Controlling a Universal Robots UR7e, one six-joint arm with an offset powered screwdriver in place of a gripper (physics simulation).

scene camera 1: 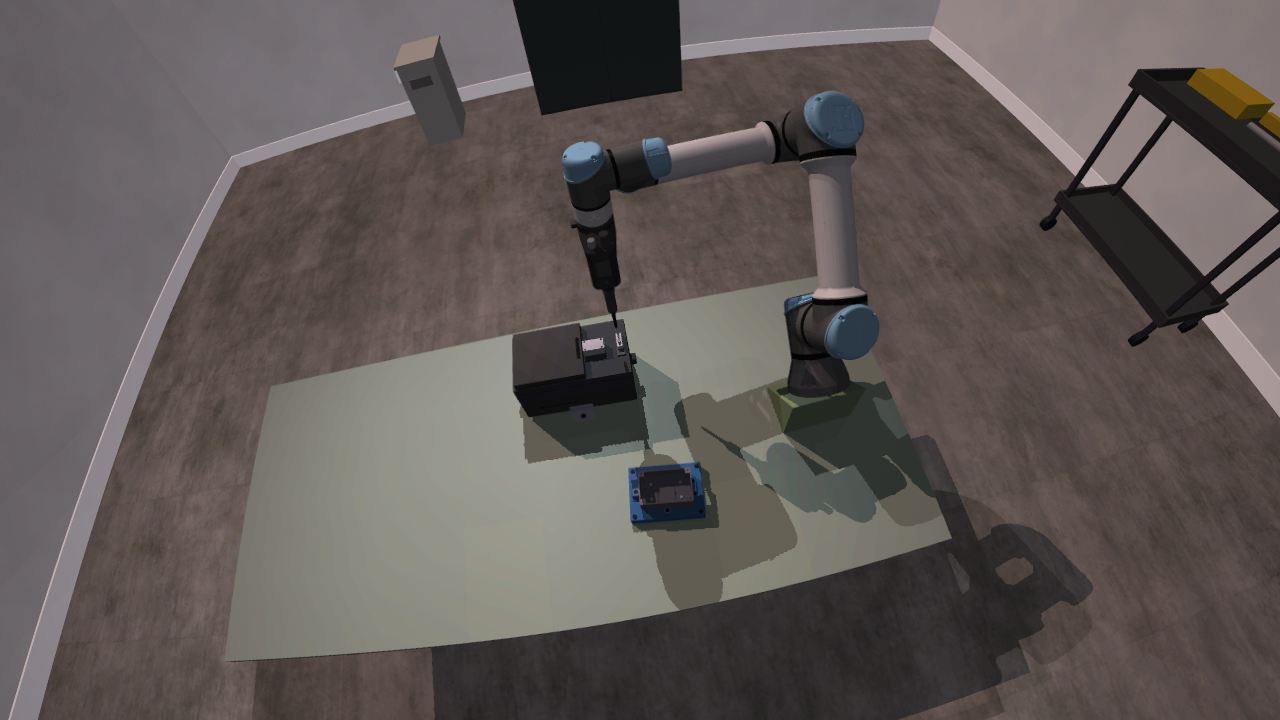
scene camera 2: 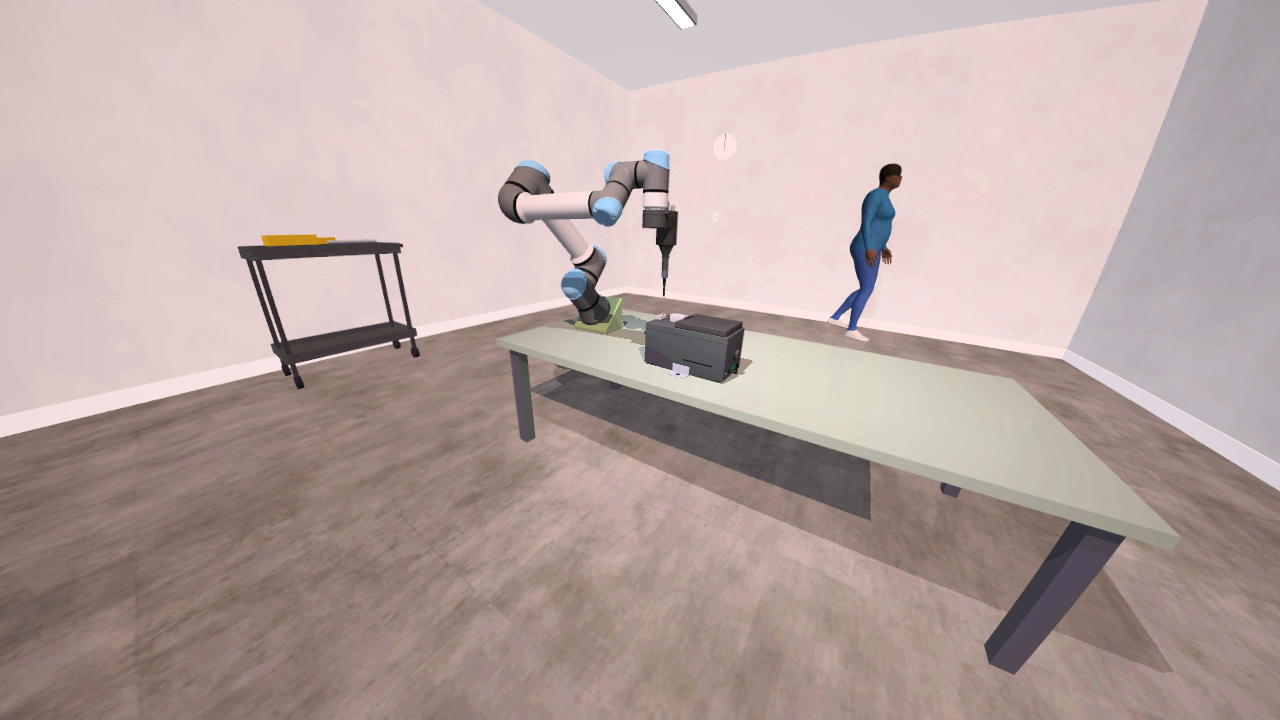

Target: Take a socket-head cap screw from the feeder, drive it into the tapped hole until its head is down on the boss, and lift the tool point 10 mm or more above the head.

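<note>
My screwdriver (scene camera 1: 614,323) (scene camera 2: 664,293) points down, its tip above the right end of the feeder in scene camera 1 and a little above its top in scene camera 2. Whether a screw sits on the tip is too small to tell. The feeder (scene camera 1: 547,352) (scene camera 2: 689,347) is a dark box on the table, with a light patch and a small rail on its top. The blue fixture plate (scene camera 1: 634,514) lies nearer the front of the table in scene camera 1 and bears a dark grey workpiece (scene camera 1: 665,488). The tapped hole and boss cannot be made out.
The pale green table (scene camera 1: 375,519) (scene camera 2: 913,394) carries the arm's olive base block (scene camera 1: 798,415) (scene camera 2: 612,322). A dark cart (scene camera 1: 1141,241) (scene camera 2: 344,343) with yellow items stands away from the table. A person (scene camera 2: 877,222) in blue is beyond the table in scene camera 2. A grey cabinet (scene camera 1: 433,100) stands at the back.
</note>
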